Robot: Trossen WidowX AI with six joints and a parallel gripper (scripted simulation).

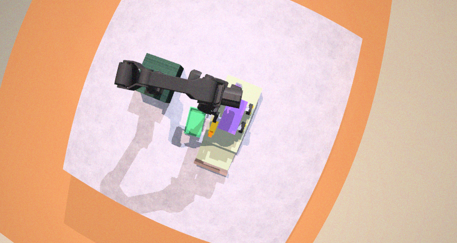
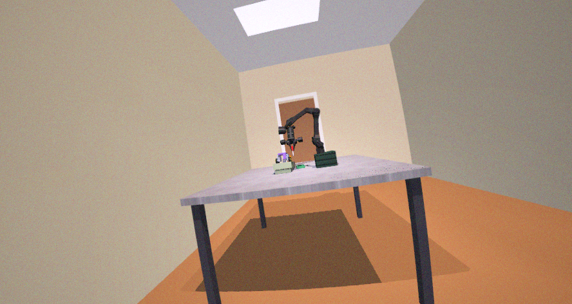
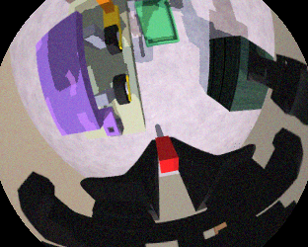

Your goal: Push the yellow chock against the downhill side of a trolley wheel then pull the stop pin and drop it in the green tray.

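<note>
Now: gripper tip 180 mm to the left of the green tray, 180 mm above it and 40 mm past it. The rest, counted from my gripper tip: red-headed stop pin: right at my gripper tip; then purple-topped trolley: 100 mm ahead, 90 mm to the right, 60 mm below; then ramp: 120 mm below, 100 mm ahead, 90 mm to the right.
</note>
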